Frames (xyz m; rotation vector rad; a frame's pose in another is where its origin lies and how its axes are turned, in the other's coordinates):
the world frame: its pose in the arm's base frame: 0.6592 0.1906 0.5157 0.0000 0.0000 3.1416
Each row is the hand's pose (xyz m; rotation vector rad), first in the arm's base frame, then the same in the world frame.
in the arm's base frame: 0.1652 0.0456 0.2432 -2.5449 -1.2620 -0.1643
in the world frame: 0.4940 0.1450 -0.2725 1.3302 -2.6824 0.4475
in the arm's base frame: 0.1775 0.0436 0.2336 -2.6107 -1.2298 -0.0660
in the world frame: 0.4817 0.1470 -0.2821 1.3087 -2.7783 0.3938
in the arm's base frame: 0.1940 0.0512 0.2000 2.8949 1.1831 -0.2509
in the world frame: 0.4652 0.1394 -0.3157 -1.1279 2.7599 0.0063
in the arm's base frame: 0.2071 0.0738 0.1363 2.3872 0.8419 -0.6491
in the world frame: 0.4521 0.1168 -0.3794 -0.8512 2.4137 0.7148
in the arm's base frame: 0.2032 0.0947 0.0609 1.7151 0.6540 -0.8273
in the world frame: 0.4560 0.0959 -0.4548 -0.7120 1.8672 1.3868
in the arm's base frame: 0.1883 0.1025 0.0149 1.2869 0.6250 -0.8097
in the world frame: 0.4709 0.0881 -0.5008 -0.7176 1.4776 1.7544
